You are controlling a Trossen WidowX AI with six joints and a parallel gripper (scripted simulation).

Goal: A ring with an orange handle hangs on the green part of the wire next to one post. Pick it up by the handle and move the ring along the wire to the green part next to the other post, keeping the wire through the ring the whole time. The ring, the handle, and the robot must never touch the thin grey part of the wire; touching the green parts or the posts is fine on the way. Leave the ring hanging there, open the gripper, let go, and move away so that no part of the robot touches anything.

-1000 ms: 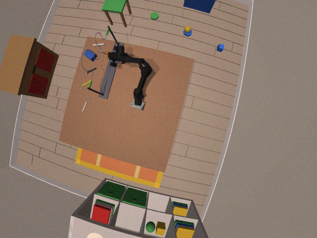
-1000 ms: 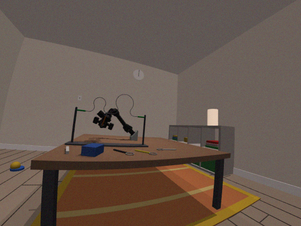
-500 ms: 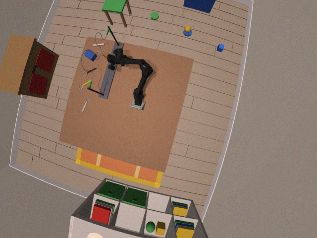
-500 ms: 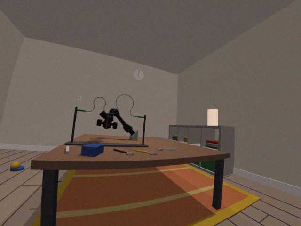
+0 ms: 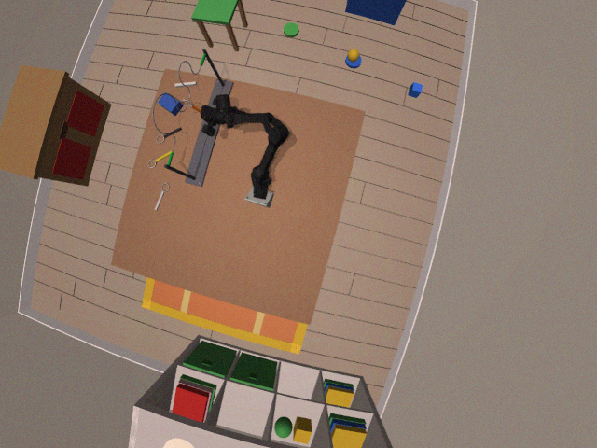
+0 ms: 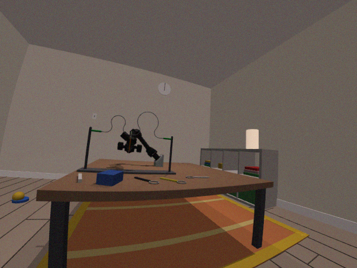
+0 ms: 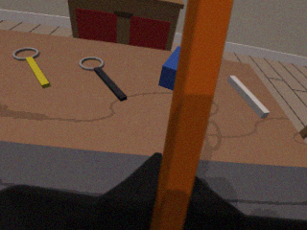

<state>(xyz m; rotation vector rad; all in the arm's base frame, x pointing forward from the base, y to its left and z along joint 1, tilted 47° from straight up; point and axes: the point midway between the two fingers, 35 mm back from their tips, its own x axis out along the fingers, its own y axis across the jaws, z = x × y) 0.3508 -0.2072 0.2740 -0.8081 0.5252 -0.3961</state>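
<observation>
My gripper tip is now 90 mm below the ring with orange handle and 10 mm short of it. Round my gripper tip: white block: 260 mm ahead, 250 mm to the right, 130 mm below; black-handled ring: 290 mm ahead, 140 mm below, 90 mm to the left; blue box: 310 mm ahead, 110 mm below, 100 mm to the right.
</observation>
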